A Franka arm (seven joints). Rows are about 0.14 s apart.
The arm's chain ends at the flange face. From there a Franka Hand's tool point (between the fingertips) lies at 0.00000 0.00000 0.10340 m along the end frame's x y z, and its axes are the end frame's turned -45 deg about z.
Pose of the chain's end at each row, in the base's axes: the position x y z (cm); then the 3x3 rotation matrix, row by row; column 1 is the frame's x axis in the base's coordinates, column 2 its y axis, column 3 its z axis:
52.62 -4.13 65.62; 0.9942 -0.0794 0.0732; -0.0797 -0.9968 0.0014; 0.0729 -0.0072 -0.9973
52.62 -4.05 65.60; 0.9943 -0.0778 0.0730; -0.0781 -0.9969 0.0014; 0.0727 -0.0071 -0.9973
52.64 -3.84 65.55; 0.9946 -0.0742 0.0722; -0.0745 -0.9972 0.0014; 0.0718 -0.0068 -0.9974
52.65 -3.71 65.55; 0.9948 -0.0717 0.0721; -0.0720 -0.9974 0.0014; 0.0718 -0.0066 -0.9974
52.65 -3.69 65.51; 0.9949 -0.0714 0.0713; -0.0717 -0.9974 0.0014; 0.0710 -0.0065 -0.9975
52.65 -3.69 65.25; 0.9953 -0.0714 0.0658; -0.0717 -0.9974 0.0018; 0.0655 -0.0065 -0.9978
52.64 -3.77 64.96; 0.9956 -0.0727 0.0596; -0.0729 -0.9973 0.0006; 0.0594 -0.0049 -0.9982
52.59 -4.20 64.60; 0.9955 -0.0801 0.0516; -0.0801 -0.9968 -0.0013; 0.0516 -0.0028 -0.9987
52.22 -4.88 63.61; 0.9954 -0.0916 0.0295; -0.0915 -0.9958 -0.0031; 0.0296 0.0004 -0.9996
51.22 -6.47 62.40; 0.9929 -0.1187 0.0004; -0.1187 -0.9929 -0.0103; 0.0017 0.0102 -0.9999
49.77 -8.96 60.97; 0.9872 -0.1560 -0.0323; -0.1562 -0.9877 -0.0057; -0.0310 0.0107 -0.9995
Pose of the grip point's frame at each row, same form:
53.38 -4.12 55.31; 0.7591 0.6469 0.0732; 0.6485 -0.7612 0.0014; 0.0566 0.0465 -0.9973
53.37 -4.04 55.29; 0.7581 0.6481 0.0730; 0.6497 -0.7601 0.0014; 0.0564 0.0464 -0.9973
53.39 -3.83 55.24; 0.7558 0.6508 0.0722; 0.6524 -0.7578 0.0014; 0.0556 0.0460 -0.9974
53.40 -3.70 55.24; 0.7541 0.6527 0.0721; 0.6544 -0.7562 0.0014; 0.0554 0.0461 -0.9974
53.39 -3.68 55.20; 0.7540 0.6530 0.0713; 0.6546 -0.7560 0.0014; 0.0548 0.0456 -0.9975
53.33 -3.67 54.93; 0.7543 0.6533 0.0658; 0.6546 -0.7560 0.0018; 0.0509 0.0417 -0.9978
53.26 -3.76 54.64; 0.7554 0.6526 0.0596; 0.6536 -0.7567 0.0006; 0.0455 0.0385 -0.9982
53.12 -4.21 54.27; 0.7606 0.6473 0.0516; 0.6482 -0.7615 -0.0013; 0.0385 0.0345 -0.9987
52.53 -4.91 53.27; 0.7686 0.6391 0.0295; 0.6394 -0.7688 -0.0031; 0.0206 0.0212 -0.9996
51.22 -6.58 52.06; 0.7860 0.6182 0.0004; 0.6182 -0.7860 -0.0103; -0.0060 0.0084 -0.9999
49.44 -9.02 50.64; 0.8084 0.5877 -0.0323; 0.5880 -0.8089 -0.0057; -0.0295 -0.0144 -0.9995

